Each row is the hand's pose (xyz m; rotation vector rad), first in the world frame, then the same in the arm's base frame.
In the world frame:
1: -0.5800 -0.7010 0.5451 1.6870 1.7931 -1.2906
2: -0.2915 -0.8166 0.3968 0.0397 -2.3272 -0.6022
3: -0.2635 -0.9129 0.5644 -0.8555 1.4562 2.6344
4: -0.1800 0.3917 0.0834 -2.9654 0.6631 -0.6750
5: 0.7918 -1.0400 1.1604 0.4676 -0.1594 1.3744
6: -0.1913 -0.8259 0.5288 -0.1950 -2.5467 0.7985
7: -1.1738 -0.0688 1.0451 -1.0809 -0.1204 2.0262
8: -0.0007 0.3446 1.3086 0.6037 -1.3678 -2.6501
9: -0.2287 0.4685 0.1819 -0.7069 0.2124 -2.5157
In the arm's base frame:
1: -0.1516 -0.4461 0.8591 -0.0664 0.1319 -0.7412
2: 0.0703 -0.1862 0.9014 -0.5700 1.8468 -2.2792
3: -0.0885 -0.0726 0.9034 1.4914 -1.7453 0.3761
4: 0.6732 -0.7858 -0.0192 0.8552 1.1649 1.3314
5: -0.2130 1.0103 0.3586 -1.9631 0.8168 1.9188
6: -0.0074 -0.0660 0.8173 -0.2160 0.5443 -2.2085
7: -0.6886 -1.1330 0.3672 1.7204 -0.6516 -0.8172
8: -0.3459 -0.3100 -0.5393 1.3368 -1.9315 0.3150
9: 0.5843 -0.8405 -0.1032 0.0041 -2.3166 -0.9805

